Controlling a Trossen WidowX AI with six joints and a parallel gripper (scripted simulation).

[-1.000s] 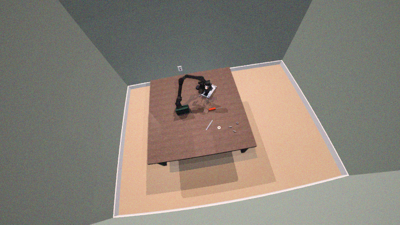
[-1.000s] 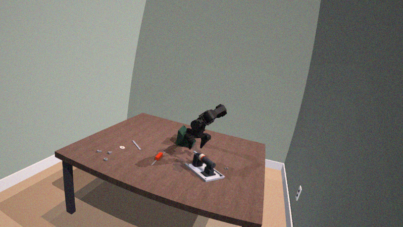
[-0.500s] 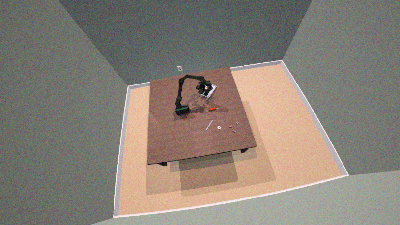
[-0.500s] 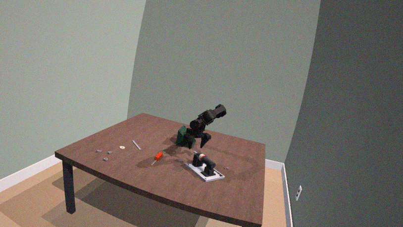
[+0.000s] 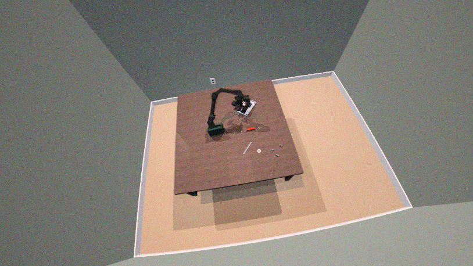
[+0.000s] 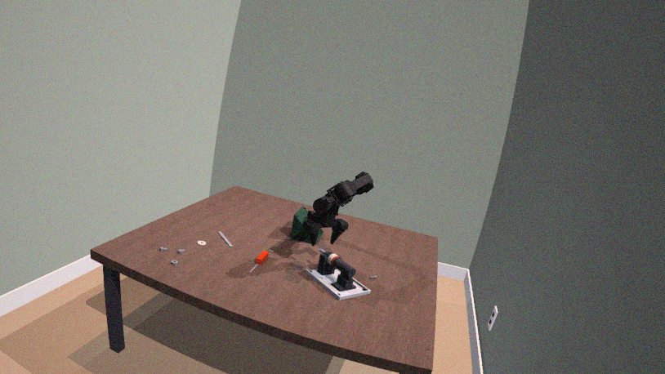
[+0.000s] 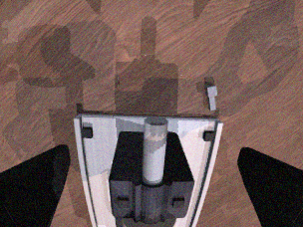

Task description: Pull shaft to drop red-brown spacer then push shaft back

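The shaft is 6 cm ahead of my gripper tip, 7 cm to the left of it and 3 cm below it. Also, from my gripper tip: red-brown spacer 7 cm ahead, 8 cm to the left, 3 cm below; orange-handled screwdriver 11 cm ahead, 22 cm to the right, 10 cm below.
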